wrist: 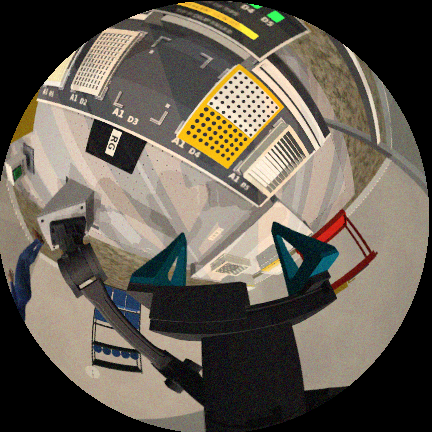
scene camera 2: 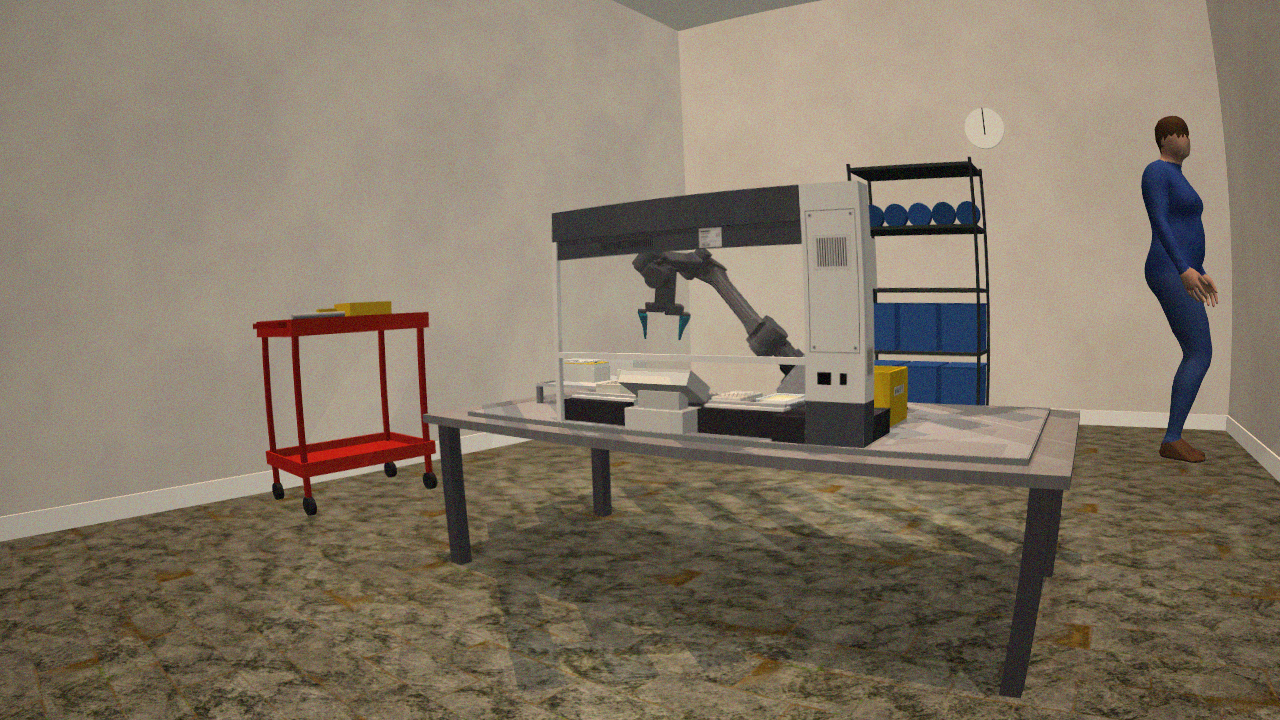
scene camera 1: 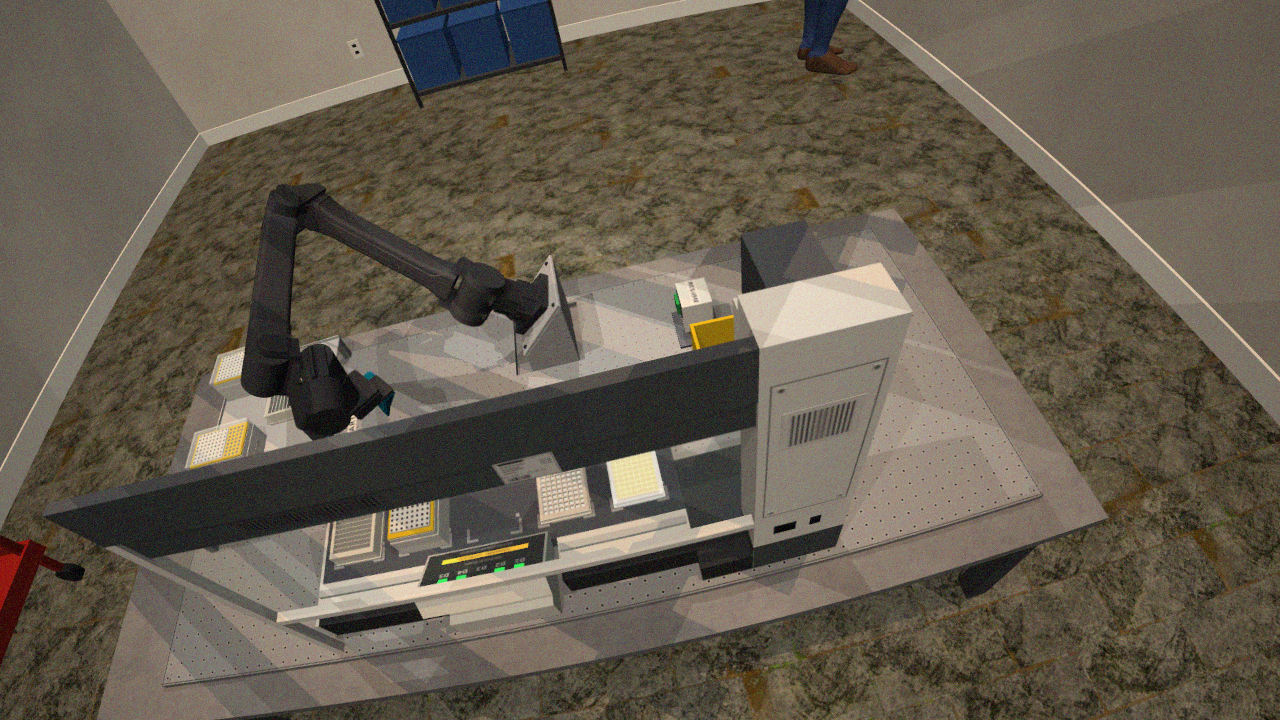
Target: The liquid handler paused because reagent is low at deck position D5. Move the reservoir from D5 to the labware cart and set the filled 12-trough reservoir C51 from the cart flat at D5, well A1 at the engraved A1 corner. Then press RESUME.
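Frame: origin at the arm's base, x ahead, y left, z up, level; metres.
Where they show: gripper, fingertip midpoint: [wrist: 229, 231] [scene camera 2: 662, 339]; arm's base, link origin: [wrist: 66, 228] [scene camera 2: 799, 369] [scene camera 1: 534, 305].
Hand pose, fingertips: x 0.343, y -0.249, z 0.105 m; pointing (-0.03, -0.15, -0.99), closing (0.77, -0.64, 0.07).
Note:
Each offset is from my fingertips to the top centre of the thing.
The light slotted reservoir @[0.103 m ahead, 0.063 m right, 0.115 m down] [scene camera 1: 355, 537] [wrist: 276, 159] sits at D5, at the end of the deck beside the yellow-and-white tip rack at D4. My gripper [scene camera 2: 663, 338] [wrist: 229, 231] is open and empty, with teal fingers pointing down, well above the deck and cart. The labware cart @[0.141 m back, 0.347 m right, 0.139 m down] [wrist: 245, 246] lies beyond D5 in the wrist view. A slotted reservoir @[0.205 m back, 0.289 m right, 0.113 m down] [scene camera 1: 279, 408] [wrist: 230, 266] stands on it, partly hidden by the arm in scene camera 1; its C51 marking is not legible. The handler's screen [scene camera 1: 484, 558] [wrist: 240, 25] shows a yellow bar and green marks. RESUME is not readable.
The dark overhead beam [scene camera 1: 537, 407] [scene camera 2: 680, 219] spans above the deck. A tip rack [scene camera 1: 411, 519] [wrist: 231, 116] stands at D4. More tip boxes @[0.075 m back, 0.405 m right, 0.074 m down] [scene camera 1: 219, 443] stand around the cart. A white tower @[0.177 m ahead, 0.669 m left, 0.354 m up] [scene camera 1: 827, 394] [scene camera 2: 832, 295] closes one end. D3 shows bare corner brackets.

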